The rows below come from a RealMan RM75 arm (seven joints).
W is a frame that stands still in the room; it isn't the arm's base.
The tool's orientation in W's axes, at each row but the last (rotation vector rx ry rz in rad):
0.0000, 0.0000, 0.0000
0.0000, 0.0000, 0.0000
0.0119, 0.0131, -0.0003
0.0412, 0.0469, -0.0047
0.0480, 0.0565, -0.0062
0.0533, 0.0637, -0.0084
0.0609, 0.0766, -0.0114
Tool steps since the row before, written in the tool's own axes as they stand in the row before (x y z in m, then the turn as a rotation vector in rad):
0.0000, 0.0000, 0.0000, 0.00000, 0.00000, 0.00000
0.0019, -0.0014, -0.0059, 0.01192, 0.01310, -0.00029
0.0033, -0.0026, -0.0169, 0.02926, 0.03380, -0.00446
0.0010, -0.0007, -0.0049, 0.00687, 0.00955, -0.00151
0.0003, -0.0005, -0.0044, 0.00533, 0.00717, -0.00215
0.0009, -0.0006, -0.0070, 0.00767, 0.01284, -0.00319
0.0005, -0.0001, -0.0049, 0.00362, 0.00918, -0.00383
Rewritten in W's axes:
0.0000, 0.0000, 0.0000, 0.00000, 0.00000, 0.00000
0.0019, -0.0014, -0.0059, 0.01192, 0.01310, -0.00029
0.0031, -0.0024, -0.0170, 0.02921, 0.03384, -0.00444
0.0008, -0.0005, -0.0050, 0.00685, 0.00958, -0.00144
0.0000, -0.0003, -0.0044, 0.00525, 0.00724, -0.00210
0.0004, -0.0002, -0.0071, 0.00758, 0.01294, -0.00299
0.0001, 0.0002, -0.0049, 0.00344, 0.00936, -0.00354

